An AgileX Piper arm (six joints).
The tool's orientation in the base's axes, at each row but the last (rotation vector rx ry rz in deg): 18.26, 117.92, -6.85; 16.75, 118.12, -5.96; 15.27, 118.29, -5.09; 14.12, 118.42, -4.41; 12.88, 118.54, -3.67; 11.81, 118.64, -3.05; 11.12, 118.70, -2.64; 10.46, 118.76, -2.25; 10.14, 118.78, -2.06; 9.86, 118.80, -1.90; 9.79, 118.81, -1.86; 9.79, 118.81, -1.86
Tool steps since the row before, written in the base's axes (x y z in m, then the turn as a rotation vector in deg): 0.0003, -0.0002, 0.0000, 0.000, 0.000, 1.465; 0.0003, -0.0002, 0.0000, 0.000, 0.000, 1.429; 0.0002, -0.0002, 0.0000, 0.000, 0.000, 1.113; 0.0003, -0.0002, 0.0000, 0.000, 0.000, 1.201; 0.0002, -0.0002, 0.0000, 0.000, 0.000, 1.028; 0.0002, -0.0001, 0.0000, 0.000, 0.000, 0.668; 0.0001, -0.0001, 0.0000, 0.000, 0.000, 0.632; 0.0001, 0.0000, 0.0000, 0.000, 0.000, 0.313; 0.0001, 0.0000, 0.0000, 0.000, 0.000, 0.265; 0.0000, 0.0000, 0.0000, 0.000, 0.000, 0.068; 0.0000, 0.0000, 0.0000, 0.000, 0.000, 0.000; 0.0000, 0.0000, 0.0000, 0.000, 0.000, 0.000
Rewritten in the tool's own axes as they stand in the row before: -0.0002, -0.0001, 0.0003, -1.277, 0.071, -0.715; -0.0002, -0.0001, 0.0003, -1.245, 0.069, -0.697; -0.0001, -0.0001, 0.0002, -0.970, 0.054, -0.543; -0.0002, -0.0001, 0.0003, -1.047, 0.058, -0.586; -0.0001, -0.0002, 0.0002, -0.896, 0.050, -0.502; -0.0001, -0.0001, 0.0002, -0.582, 0.032, -0.326; -0.0001, -0.0001, 0.0001, -0.551, 0.031, -0.308; 0.0000, 0.0000, 0.0001, -0.273, 0.015, -0.153; 0.0000, 0.0000, 0.0001, -0.231, 0.013, -0.129; 0.0000, 0.0000, 0.0000, -0.059, 0.003, -0.033; 0.0000, 0.0000, 0.0000, 0.000, 0.000, 0.000; 0.0000, 0.0000, 0.0000, 0.000, 0.000, 0.000
